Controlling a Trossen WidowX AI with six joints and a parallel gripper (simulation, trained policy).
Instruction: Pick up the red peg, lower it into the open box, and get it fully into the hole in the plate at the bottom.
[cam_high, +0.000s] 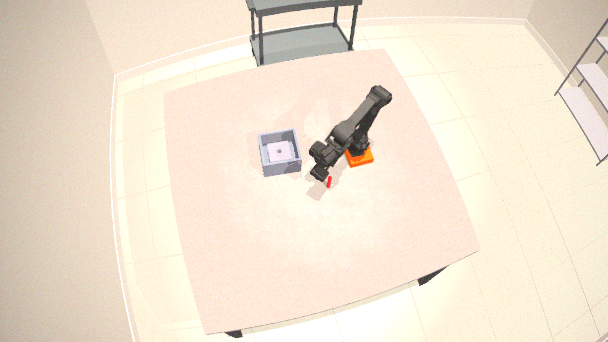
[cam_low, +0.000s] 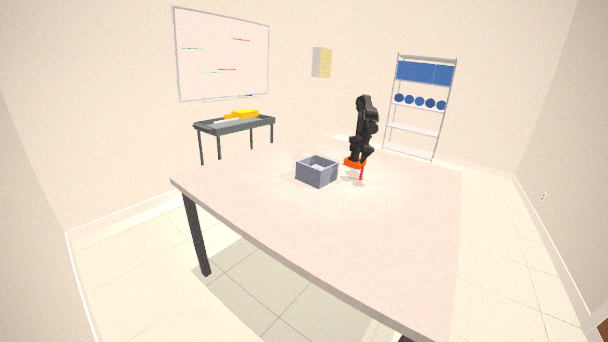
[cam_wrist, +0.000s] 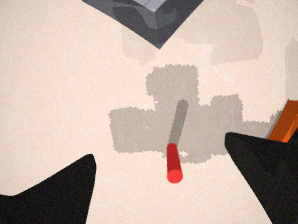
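Right now the red peg is 30 mm behind my gripper tip, 20 mm to the left of it and 70 mm below it. From my gripper tip the other things lie so: grey box (150 mm ahead, 150 mm to the right, 80 mm below).
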